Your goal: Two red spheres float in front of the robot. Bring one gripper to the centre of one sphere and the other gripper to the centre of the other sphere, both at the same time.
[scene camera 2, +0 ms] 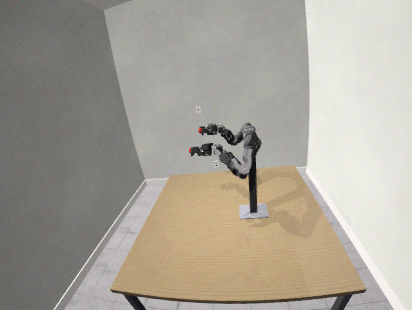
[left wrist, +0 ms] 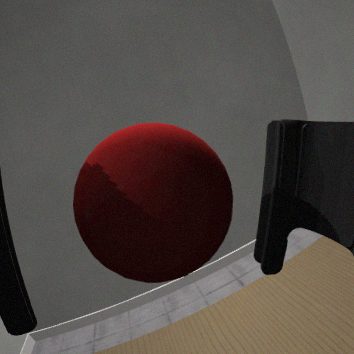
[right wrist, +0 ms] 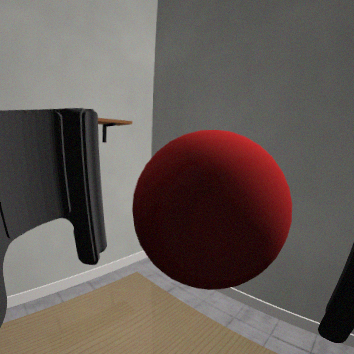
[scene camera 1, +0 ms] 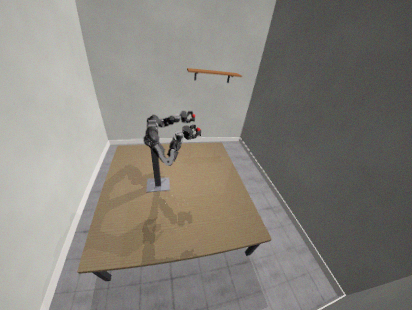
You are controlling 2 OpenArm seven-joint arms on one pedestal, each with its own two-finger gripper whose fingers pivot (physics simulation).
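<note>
One red sphere (scene camera 1: 193, 116) (scene camera 2: 190, 150) (left wrist: 153, 202) floats at my left gripper (scene camera 1: 192, 116) (scene camera 2: 191, 151) (left wrist: 147, 297). In the left wrist view it shows between the two open fingers, closer to the right-hand finger, with a gap on each side. The other red sphere (scene camera 1: 198, 130) (scene camera 2: 200, 130) (right wrist: 212, 210) floats at my right gripper (scene camera 1: 197, 131) (scene camera 2: 201, 130) (right wrist: 212, 296). In the right wrist view it shows between the open fingers, with a gap on each side. Both grippers are open and hold nothing. How deep each sphere sits between the fingertips is hard to tell.
A wooden table (scene camera 1: 215, 200) (scene camera 2: 200, 240) lies well below both arms, with the pedestal (scene camera 1: 156, 167) (scene camera 2: 253, 190) standing on it. An orange-brown shelf (scene camera 1: 214, 72) (right wrist: 115, 121) is fixed to the wall. The two forearms reach out side by side, apart from each other.
</note>
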